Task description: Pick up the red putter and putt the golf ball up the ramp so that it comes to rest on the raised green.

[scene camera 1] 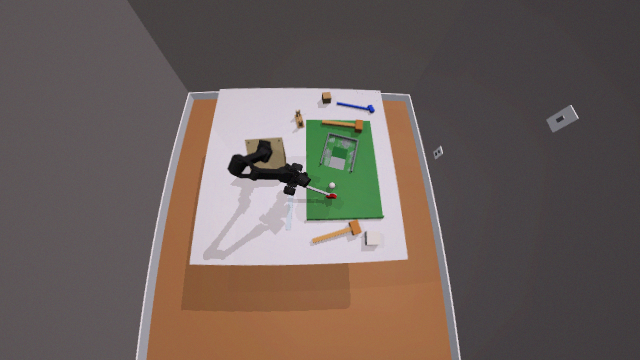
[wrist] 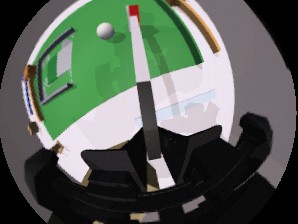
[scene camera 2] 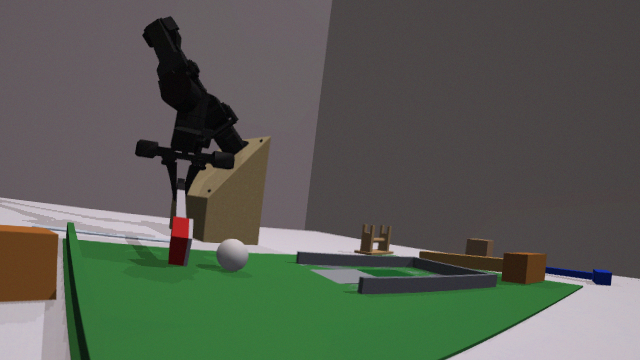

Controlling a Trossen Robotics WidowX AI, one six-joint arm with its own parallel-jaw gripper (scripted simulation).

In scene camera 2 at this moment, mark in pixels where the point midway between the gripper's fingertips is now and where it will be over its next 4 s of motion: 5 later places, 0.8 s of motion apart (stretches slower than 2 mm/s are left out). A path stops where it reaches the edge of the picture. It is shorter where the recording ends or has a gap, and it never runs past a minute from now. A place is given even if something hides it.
My gripper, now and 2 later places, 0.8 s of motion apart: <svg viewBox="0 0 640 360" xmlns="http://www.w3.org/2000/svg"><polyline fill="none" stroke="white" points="178,201 214,208 241,184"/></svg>
